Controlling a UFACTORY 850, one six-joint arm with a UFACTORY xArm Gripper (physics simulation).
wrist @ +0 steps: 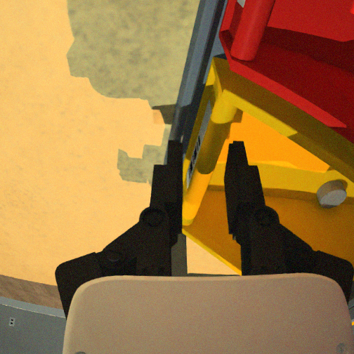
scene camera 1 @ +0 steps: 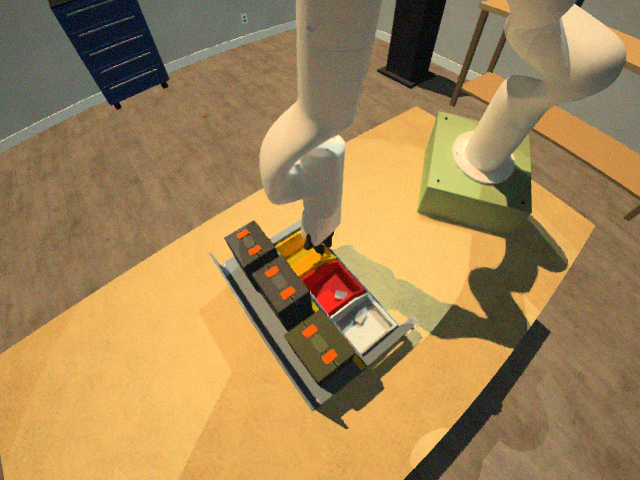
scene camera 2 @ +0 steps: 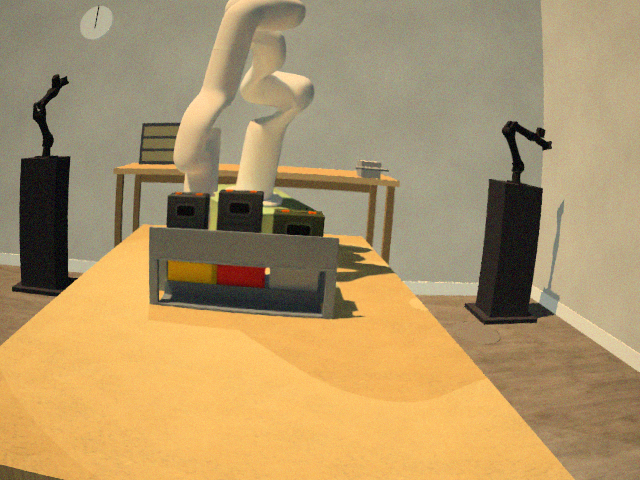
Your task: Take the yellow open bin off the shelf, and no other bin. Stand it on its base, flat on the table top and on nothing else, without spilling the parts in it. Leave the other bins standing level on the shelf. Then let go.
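The yellow open bin [scene camera 1: 298, 261] [scene camera 2: 191, 272] [wrist: 280, 225] sits in the shelf [scene camera 1: 253, 304] [scene camera 2: 242, 248] [wrist: 192, 75], at the end of its row beside the red bin. A round grey part [wrist: 331, 194] shows inside it. My gripper [scene camera 1: 316, 250] [wrist: 204, 159] is open, its fingers partly closed. In the wrist view one finger is on the outer side of the bin's front bar, over the shelf's edge rail, and the other is over the bin's inside. Gaps show between the fingers and the bar. In scene camera 2 the fingers are hidden.
The red bin [scene camera 1: 330, 284] [scene camera 2: 240, 276] [wrist: 300, 65] and the white bin [scene camera 1: 369, 333] [scene camera 2: 293, 277] stand in the same row. Dark boxes [scene camera 1: 248, 242] [scene camera 1: 279, 281] [scene camera 1: 320, 343] [scene camera 2: 239, 210] stand above, along the far side. The green base block [scene camera 1: 475, 201] is behind.
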